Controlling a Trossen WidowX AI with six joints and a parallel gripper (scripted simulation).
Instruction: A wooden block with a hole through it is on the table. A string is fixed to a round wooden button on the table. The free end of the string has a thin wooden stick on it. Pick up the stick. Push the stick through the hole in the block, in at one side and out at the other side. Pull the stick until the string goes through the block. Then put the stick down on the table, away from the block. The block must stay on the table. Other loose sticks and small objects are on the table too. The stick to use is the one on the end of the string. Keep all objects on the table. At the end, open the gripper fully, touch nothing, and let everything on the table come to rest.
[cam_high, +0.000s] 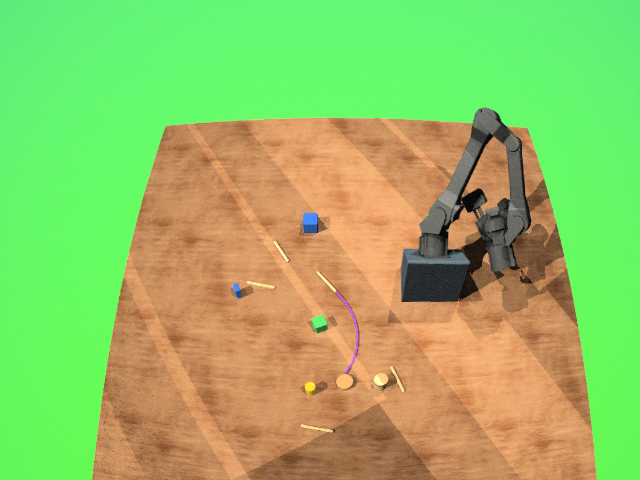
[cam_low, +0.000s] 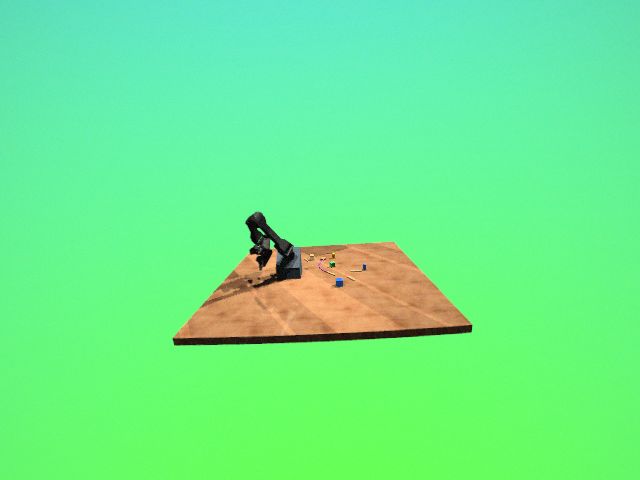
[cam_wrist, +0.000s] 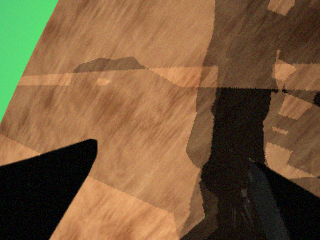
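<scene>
My gripper tip is now 450 mm short of the green block, 200 mm to the right of it and 90 mm above it. From my gripper tip the other things lie so: tan wooden cylinder 320 mm ahead, 380 mm to the left, 80 mm below; thin wooden stick 420 mm ahead, 80 mm to the left, 100 mm below; blue cube 450 mm ahead, 110 mm to the right, 80 mm below.
</scene>
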